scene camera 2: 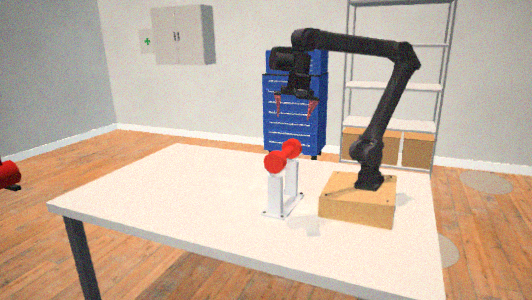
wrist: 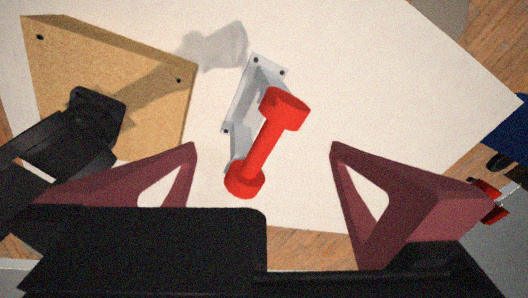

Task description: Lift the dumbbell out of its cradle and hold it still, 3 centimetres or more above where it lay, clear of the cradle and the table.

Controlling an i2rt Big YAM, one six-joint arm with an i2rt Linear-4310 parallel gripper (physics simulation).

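Frame: origin at the arm's base, x ahead, y left, z up, level; metres.
Where they show: gripper, between the fingertips: (scene camera 2: 292, 118) (wrist: 263, 148); arm's base, origin of its link: (scene camera 2: 369, 183) (wrist: 97, 119).
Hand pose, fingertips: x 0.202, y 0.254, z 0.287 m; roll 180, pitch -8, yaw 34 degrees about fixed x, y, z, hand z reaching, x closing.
Things, the pixels of their centre, and the offset from my fingertips. Level surfaces: height alone.
- red dumbbell, middle of its body: (wrist: 262, 147) (scene camera 2: 283, 154) 0.086 m ahead, 0.088 m right, 0.169 m down
- white cradle, middle of its body: (wrist: 255, 118) (scene camera 2: 283, 182) 0.086 m ahead, 0.088 m right, 0.284 m down
- table, height of its surface: 0.382 m down
The red dumbbell (scene camera 2: 283, 155) (wrist: 263, 147) rests across the tops of the two posts of the white cradle (scene camera 2: 274, 195) (wrist: 241, 141), which stands on the table (scene camera 2: 200, 200) (wrist: 390, 90). My gripper (scene camera 2: 294, 117) (wrist: 263, 148) is open and empty, high above the dumbbell with a clear gap between. In the wrist view the dumbbell shows between the two dark red fingers, slanting from upper right to lower left. The nearer post of the cradle is partly hidden by the dumbbell in the wrist view.
The wooden base block (scene camera 2: 357, 206) (wrist: 150, 110) with the arm's foot stands right of the cradle in the scene view. A blue tool cabinet (scene camera 2: 290, 131) and a shelf rack (scene camera 2: 438, 107) stand behind the table. Another red object (scene camera 2: 7, 174) shows at the far left edge.
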